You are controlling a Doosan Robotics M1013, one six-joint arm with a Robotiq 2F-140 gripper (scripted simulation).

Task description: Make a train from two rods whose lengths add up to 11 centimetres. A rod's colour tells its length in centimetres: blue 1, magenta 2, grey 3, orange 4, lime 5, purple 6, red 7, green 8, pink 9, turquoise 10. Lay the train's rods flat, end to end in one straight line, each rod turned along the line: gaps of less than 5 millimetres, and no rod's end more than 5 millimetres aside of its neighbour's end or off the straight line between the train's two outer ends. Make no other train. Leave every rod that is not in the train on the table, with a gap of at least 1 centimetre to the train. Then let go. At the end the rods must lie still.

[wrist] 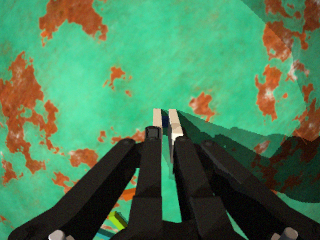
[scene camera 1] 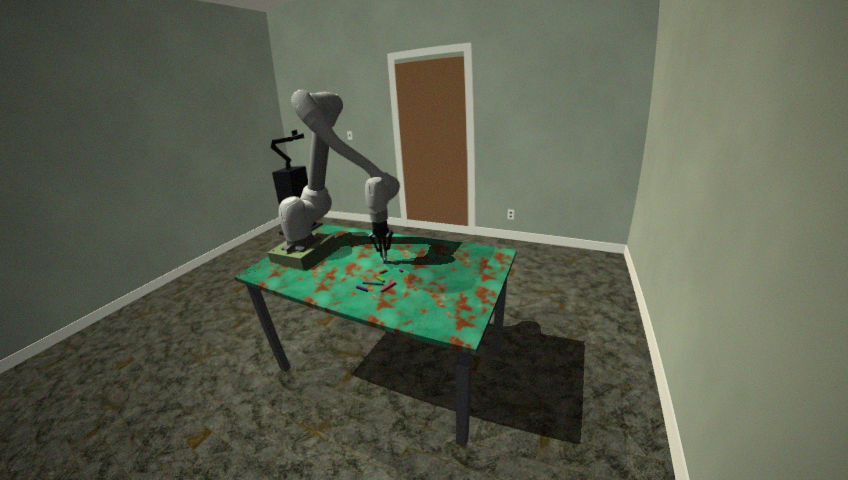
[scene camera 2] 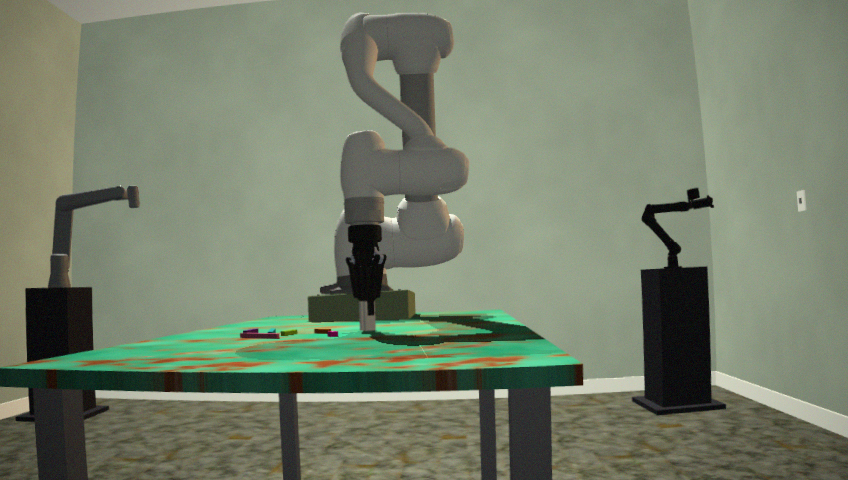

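Observation:
The gripper [scene camera 2: 367, 330] is visible. The wrist view also shows the gripper [wrist: 164, 120].

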